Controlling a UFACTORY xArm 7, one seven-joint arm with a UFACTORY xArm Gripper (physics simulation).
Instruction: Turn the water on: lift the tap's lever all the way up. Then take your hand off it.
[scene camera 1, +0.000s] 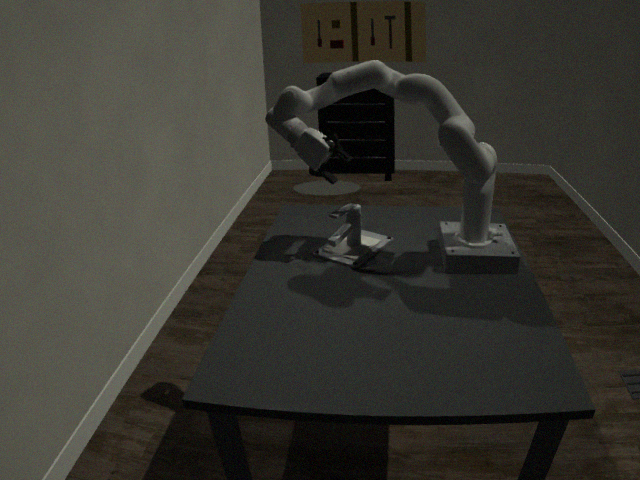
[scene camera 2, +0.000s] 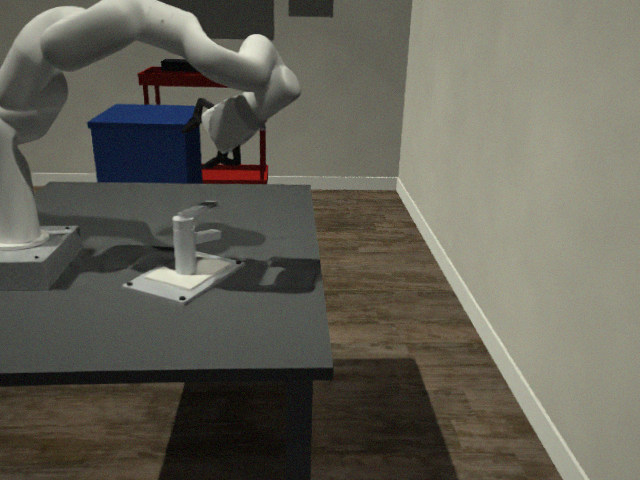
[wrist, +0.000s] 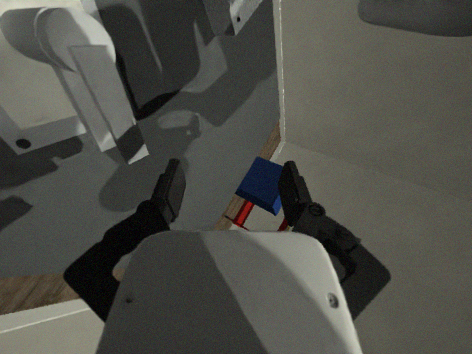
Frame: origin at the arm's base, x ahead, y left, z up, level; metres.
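Where they show: gripper, between the fingertips: (scene camera 1: 342, 171) (scene camera 2: 195, 149) (wrist: 232, 171); arm's base, origin of its link: (scene camera 1: 473, 239) (scene camera 2: 19, 241).
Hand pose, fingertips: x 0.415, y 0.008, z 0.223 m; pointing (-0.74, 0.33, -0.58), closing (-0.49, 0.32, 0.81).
Things, the pixels of their top centre, and the offset from my fingertips. "spot": a spot on its surface instead. Level surfaces: height alone.
- tap, a spot on its surface: (scene camera 2: 184, 250) spot: 0.024 m back, 0.102 m right, 0.211 m down
- pale square base plate, a spot on its surface: (scene camera 2: 157, 290) spot: 0.078 m back, 0.165 m right, 0.280 m down
- spout, centre of its top: (wrist: 100, 114) (scene camera 2: 202, 228) (scene camera 1: 341, 227) 0.010 m ahead, 0.018 m right, 0.189 m down
- grey table, height of its surface: 0.288 m down
The tap (scene camera 1: 354, 229) (scene camera 2: 184, 250) stands upright on a pale square base plate (scene camera 2: 157, 290). Its lever (scene camera 1: 343, 210) (scene camera 2: 196, 209) (wrist: 97, 82) starts at the top of the body and slopes upward to its free end in the scene camera 2 view. The spout (scene camera 1: 338, 235) (scene camera 2: 208, 236) sticks out below the lever on the same side. My gripper (scene camera 1: 341, 169) (scene camera 2: 194, 148) (wrist: 232, 171) is open and empty. It is above the tap and apart from the lever. In the wrist view the lever lies left of both fingers. I cannot tell whether the lever is at its upper stop.
The tap's plate rests on the grey table (scene camera 1: 361, 351) (scene camera 2: 248, 330), near the robot's base (scene camera 1: 480, 263) (scene camera 2: 25, 273). A wall (scene camera 1: 129, 180) (scene camera 2: 516, 180) runs past the table's far side from the base. A blue box (scene camera 2: 144, 149) (wrist: 262, 182) and a red cart (scene camera 2: 262, 149) stand beyond the table.
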